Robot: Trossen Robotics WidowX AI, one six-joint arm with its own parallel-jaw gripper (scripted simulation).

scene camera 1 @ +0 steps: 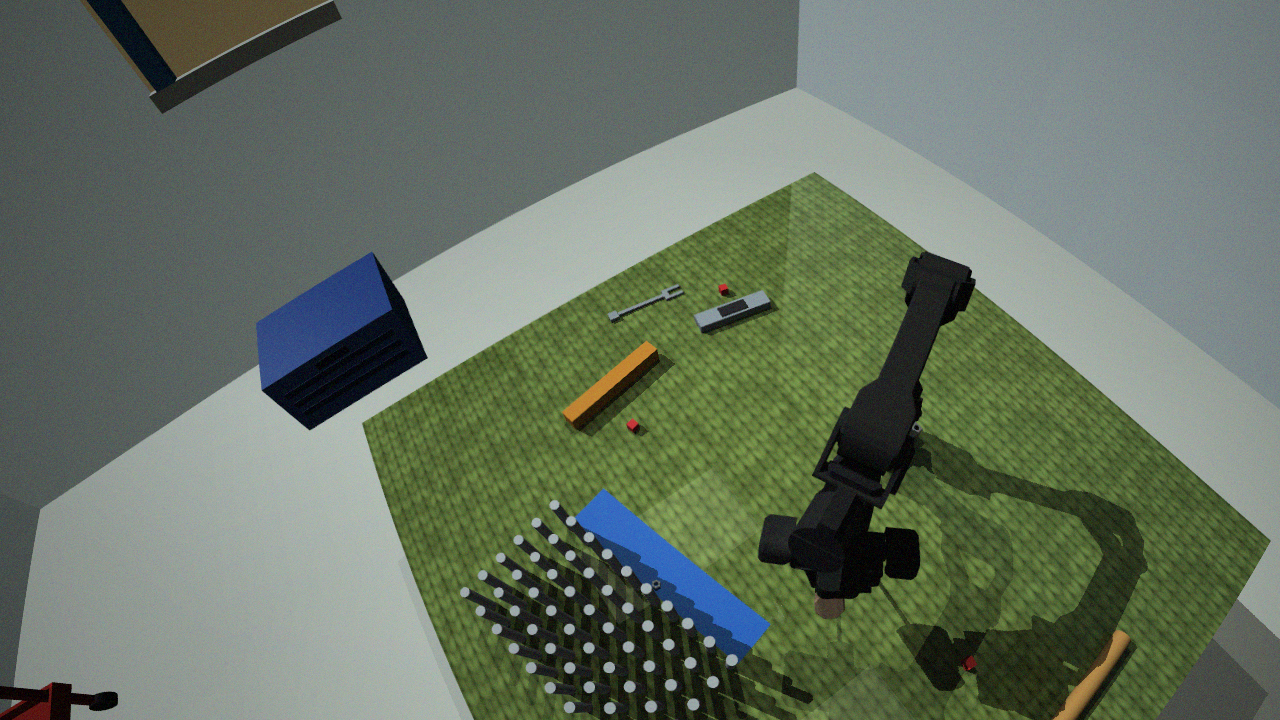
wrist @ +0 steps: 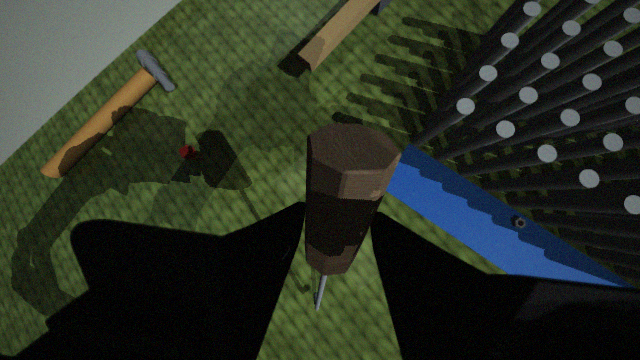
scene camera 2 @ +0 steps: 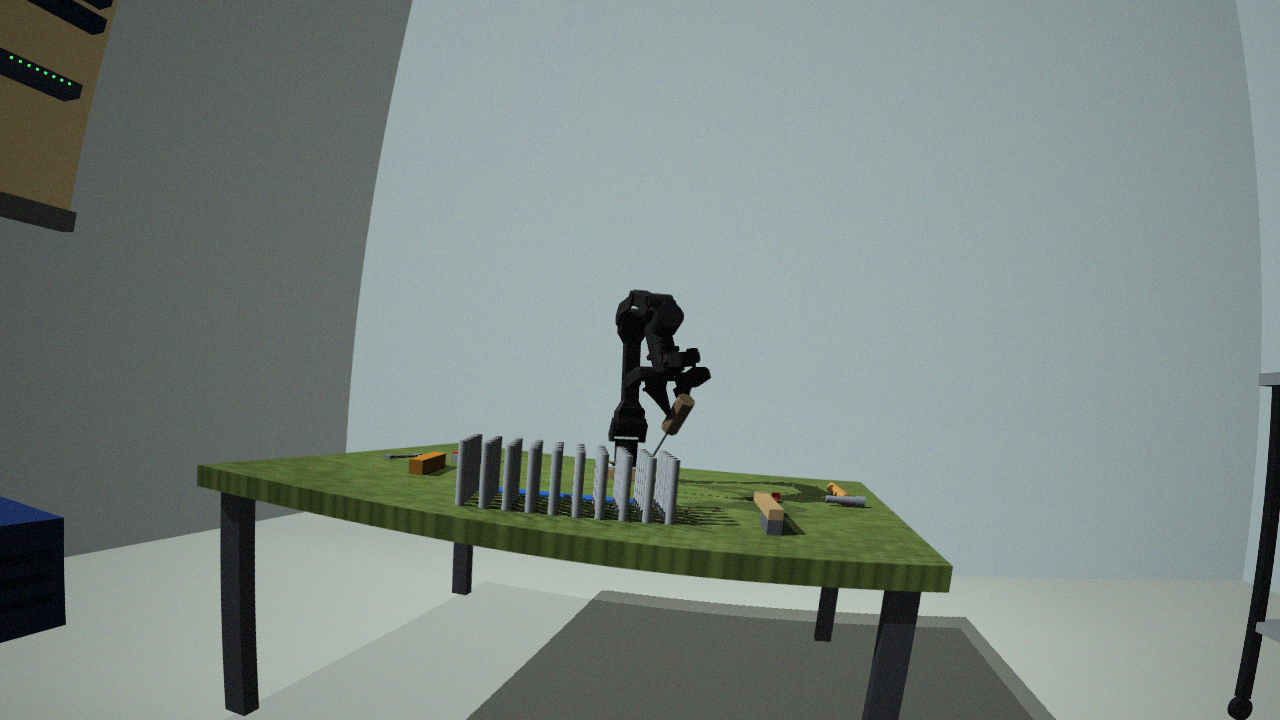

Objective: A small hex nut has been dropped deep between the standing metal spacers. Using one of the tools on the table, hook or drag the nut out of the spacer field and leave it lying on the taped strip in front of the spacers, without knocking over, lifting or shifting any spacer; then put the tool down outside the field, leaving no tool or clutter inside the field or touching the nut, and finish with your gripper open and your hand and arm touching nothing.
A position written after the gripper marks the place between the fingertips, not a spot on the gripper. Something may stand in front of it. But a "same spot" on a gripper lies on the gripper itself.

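You can see the gripper in the wrist view (338, 214), and it's visible in scene camera 1 and scene camera 2 as well. On the gripper, (scene camera 1: 793, 563) and (scene camera 2: 654, 380) are the same spot.
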